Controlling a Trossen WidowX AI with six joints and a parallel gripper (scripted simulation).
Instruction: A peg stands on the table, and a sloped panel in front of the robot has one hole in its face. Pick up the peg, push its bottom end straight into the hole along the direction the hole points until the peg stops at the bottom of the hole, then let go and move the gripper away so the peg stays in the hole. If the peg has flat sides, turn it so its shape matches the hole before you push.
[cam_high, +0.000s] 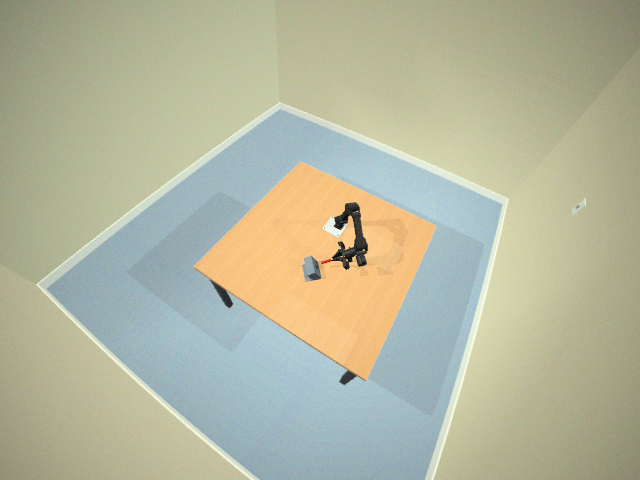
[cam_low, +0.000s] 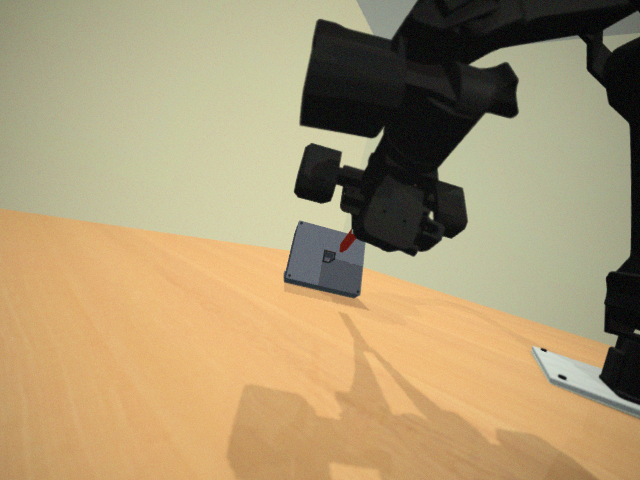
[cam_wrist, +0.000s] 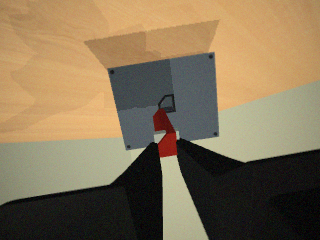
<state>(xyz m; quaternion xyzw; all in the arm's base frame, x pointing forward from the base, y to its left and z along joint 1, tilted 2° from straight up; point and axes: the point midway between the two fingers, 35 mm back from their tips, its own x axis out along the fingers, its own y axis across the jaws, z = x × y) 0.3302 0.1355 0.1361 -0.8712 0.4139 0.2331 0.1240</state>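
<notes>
Now: gripper tip 90 mm short of the grey sloped panel, 90 mm to the left of it and 70 mm above it. From my gripper tip the other things lie so: red square peg 10 mm ahead, 10 mm to the right, 10 mm below.
</notes>
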